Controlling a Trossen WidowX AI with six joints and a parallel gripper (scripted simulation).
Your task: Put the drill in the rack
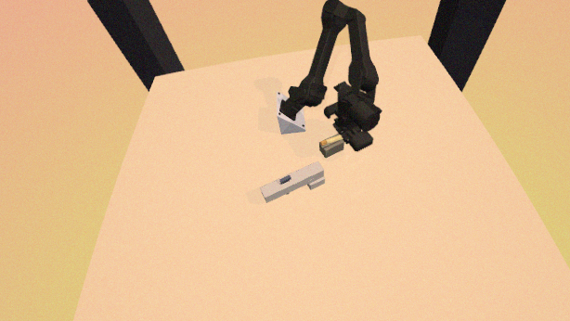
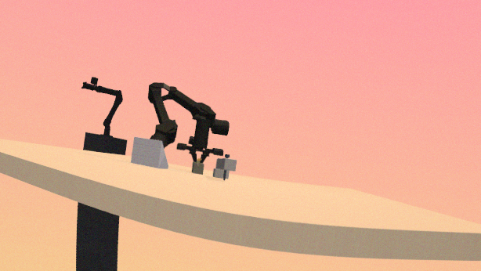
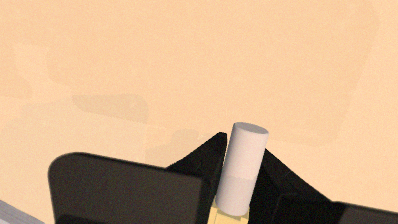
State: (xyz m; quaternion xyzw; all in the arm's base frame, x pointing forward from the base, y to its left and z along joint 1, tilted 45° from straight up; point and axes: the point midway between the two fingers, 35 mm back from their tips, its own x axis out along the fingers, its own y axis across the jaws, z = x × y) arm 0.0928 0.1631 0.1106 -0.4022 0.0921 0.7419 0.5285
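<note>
Now: gripper tip 20 mm short of the pale cylindrical drill, 40 mm to the left of it and 40 mm below it. From my gripper tip the other things lie so: blue key (180 mm ahead, 180 mm to the right, 50 mm above); grey housing block (170 mm ahead, 160 mm to the right, 40 mm above); notched rack (20 mm ahead, 50 mm to the right, 10 mm above).
</note>
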